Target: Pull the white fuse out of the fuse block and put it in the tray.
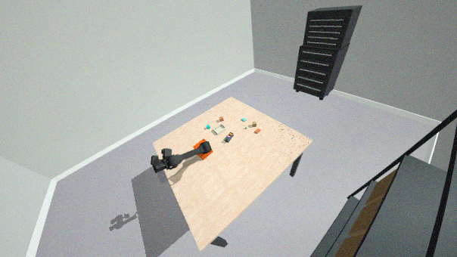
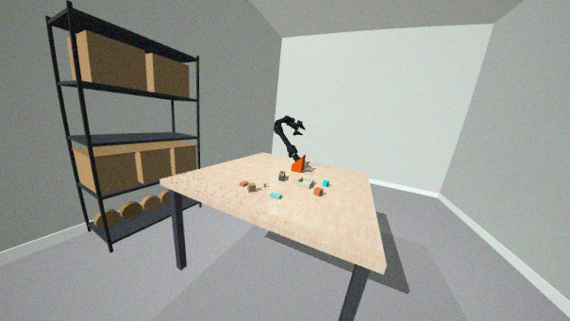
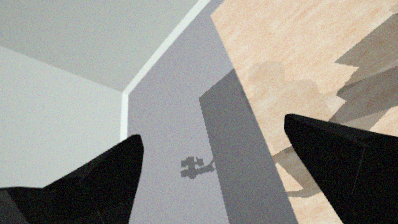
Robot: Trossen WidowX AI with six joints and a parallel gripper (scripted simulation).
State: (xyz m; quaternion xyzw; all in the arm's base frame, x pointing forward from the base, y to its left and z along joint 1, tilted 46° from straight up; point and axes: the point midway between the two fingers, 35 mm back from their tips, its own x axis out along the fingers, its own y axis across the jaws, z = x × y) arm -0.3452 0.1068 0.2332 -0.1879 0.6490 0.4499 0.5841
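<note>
The white fuse lies 63 cm ahead of my gripper tip, 32 cm below it and 3 cm to the left of it. Round my gripper tip: red fuse: 65 cm ahead, 32 cm below, 4 cm to the left; purple fuse: 61 cm ahead, 32 cm below, 2 cm to the left; green fuse: 59 cm ahead, 32 cm below, 2 cm to the left.
</note>
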